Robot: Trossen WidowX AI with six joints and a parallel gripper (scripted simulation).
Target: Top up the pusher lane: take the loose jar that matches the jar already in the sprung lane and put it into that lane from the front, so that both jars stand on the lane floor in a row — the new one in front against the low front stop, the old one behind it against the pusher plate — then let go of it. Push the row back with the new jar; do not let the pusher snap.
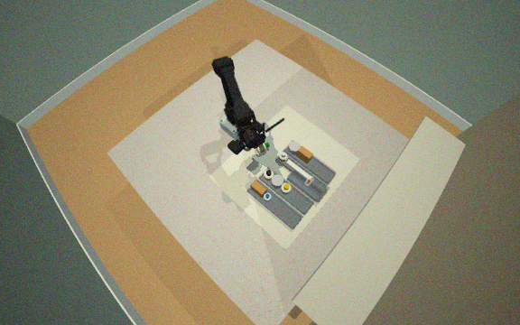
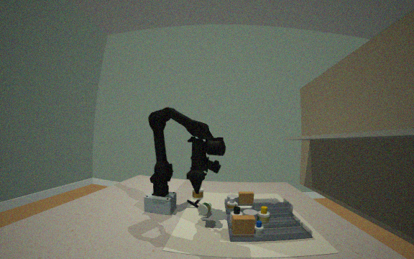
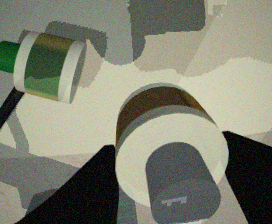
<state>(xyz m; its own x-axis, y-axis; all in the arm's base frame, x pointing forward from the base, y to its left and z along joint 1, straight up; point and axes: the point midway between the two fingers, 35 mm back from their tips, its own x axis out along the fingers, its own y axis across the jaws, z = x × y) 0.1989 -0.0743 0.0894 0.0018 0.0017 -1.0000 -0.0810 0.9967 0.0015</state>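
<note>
Now: gripper tip 20 mm short of the green-banded jar, 90 mm to the right of it and 100 mm above it. The rest, counted from my gripper tip: shelf (650 mm ahead, 140 mm to the left, 240 mm above); then grey lane rack (290 mm ahead, 120 mm to the left, 110 mm below).
</note>
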